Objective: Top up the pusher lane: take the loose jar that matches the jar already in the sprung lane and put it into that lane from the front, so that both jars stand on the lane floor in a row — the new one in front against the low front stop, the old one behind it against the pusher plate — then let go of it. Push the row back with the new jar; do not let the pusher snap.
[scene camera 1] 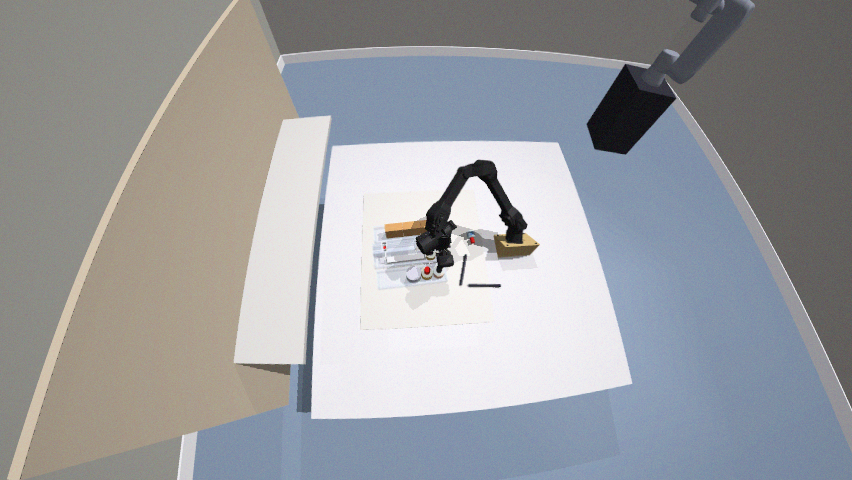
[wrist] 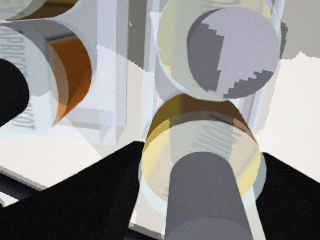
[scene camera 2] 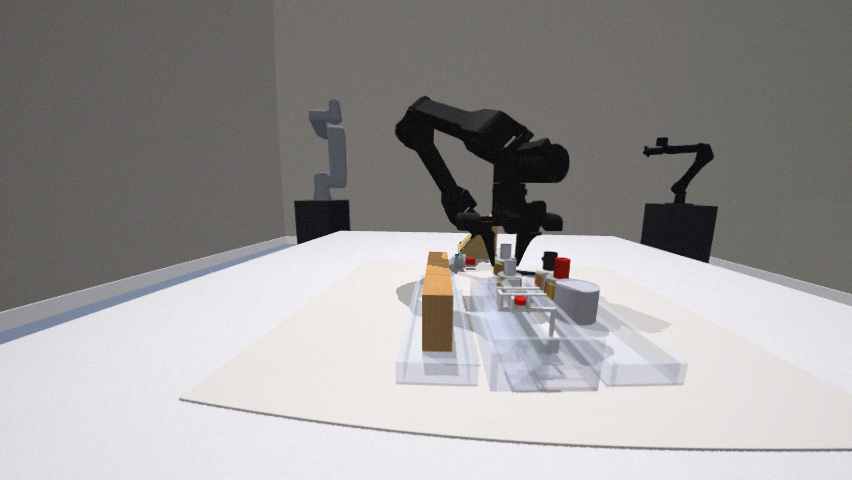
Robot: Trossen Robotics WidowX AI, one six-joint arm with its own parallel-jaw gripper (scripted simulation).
Labels:
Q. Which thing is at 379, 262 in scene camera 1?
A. A clear lane.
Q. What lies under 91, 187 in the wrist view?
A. My gripper.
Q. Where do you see a wide grey cylinder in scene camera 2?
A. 577, 298

